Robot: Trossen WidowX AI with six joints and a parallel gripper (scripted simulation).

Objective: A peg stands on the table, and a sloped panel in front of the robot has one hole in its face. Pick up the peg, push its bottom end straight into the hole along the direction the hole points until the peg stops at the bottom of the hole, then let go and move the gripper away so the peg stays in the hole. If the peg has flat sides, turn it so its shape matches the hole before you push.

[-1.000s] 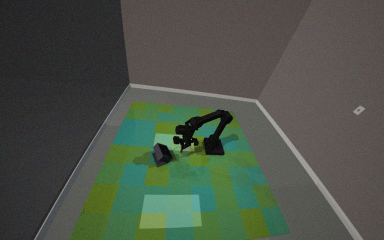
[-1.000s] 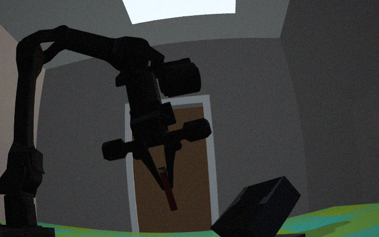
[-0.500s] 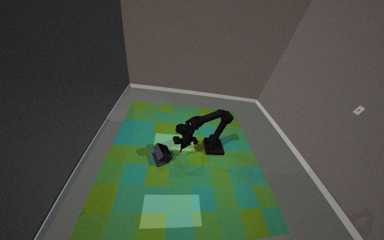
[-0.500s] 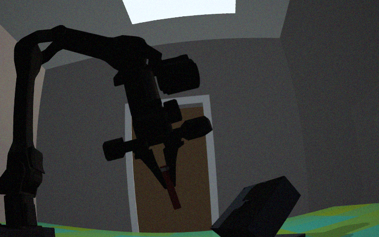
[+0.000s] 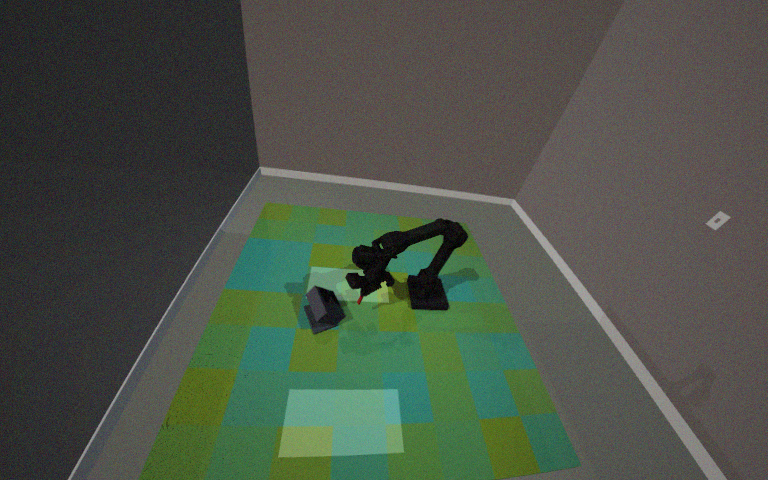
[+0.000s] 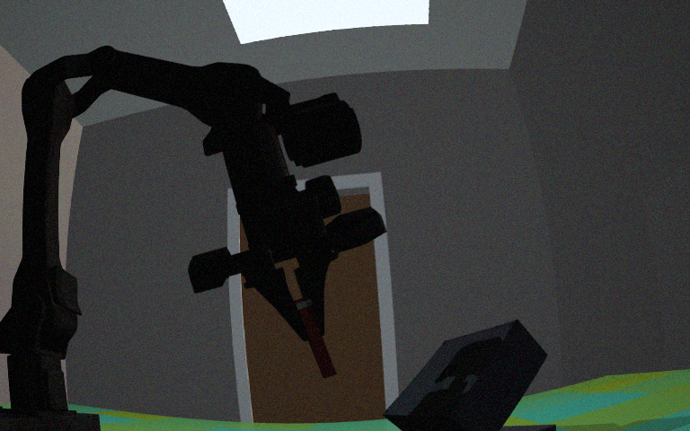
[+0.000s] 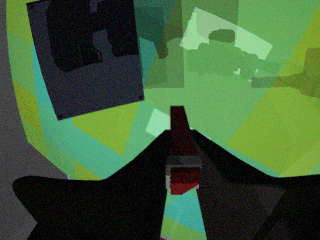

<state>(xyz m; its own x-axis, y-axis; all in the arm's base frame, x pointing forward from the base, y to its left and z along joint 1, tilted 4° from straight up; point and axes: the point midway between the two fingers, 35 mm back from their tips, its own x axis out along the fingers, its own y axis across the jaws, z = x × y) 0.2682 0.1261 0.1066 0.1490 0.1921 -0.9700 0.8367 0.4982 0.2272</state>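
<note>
The sloped panel lies 14 cm ahead of my gripper tip, 3 cm to the left of it and 7 cm below it. From my gripper tip the other things lie so: red peg (2 cm above).
</note>
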